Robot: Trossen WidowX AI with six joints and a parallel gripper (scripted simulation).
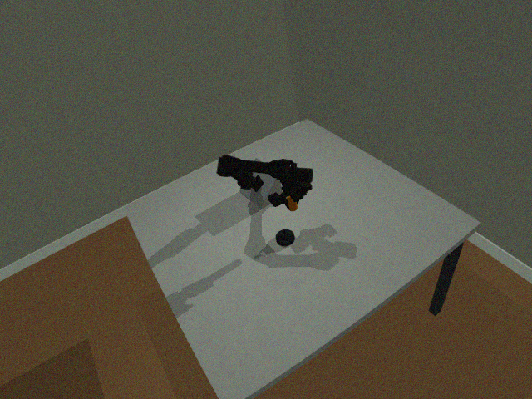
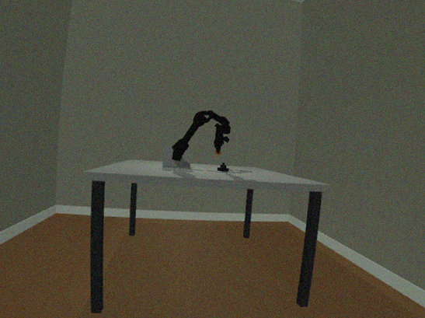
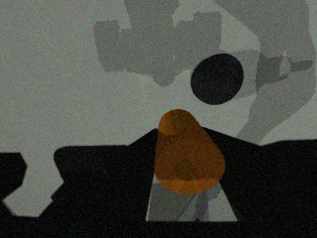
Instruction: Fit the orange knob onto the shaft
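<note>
Right now the dark round pedestal is 10 cm below my gripper tip, 8 cm to the right of it and 4 cm ahead of it. Round my gripper tip: orange knob: 2 cm above.
</note>
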